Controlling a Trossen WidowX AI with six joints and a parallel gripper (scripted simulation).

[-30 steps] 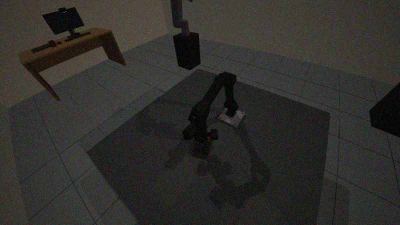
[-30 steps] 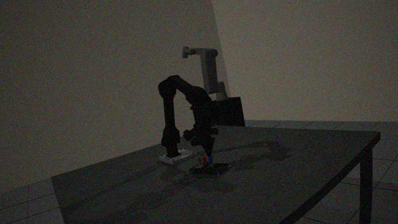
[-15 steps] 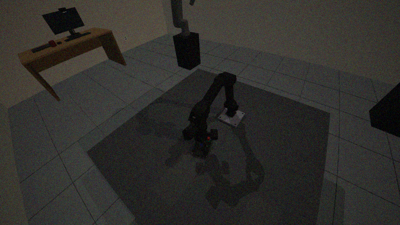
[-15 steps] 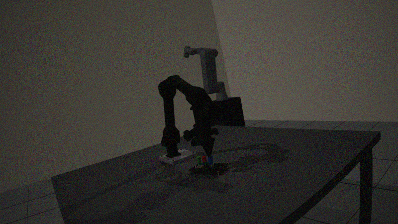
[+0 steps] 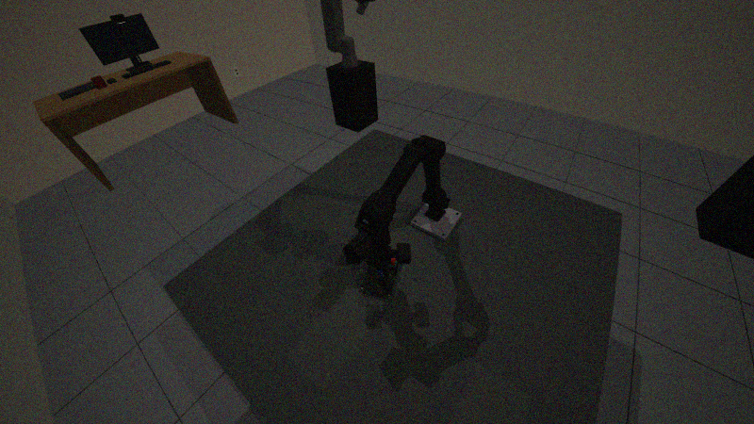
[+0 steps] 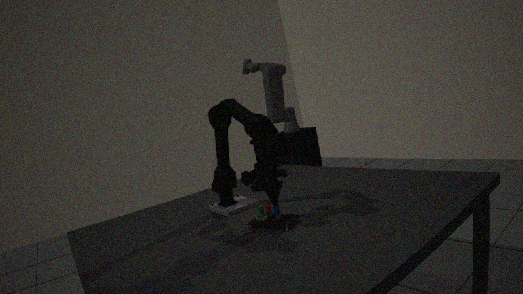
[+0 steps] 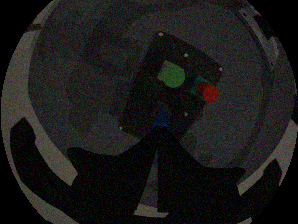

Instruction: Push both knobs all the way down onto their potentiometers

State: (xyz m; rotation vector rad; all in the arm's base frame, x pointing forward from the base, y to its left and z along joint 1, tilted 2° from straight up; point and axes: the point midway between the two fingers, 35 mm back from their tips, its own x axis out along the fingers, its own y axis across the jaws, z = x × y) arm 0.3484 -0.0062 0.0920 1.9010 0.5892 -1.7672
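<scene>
My gripper tip is now 2 cm above the blue knob. From my gripper tip the other things lie so: green knob: 4 cm behind, 3 cm to the right, 2 cm below.
</scene>
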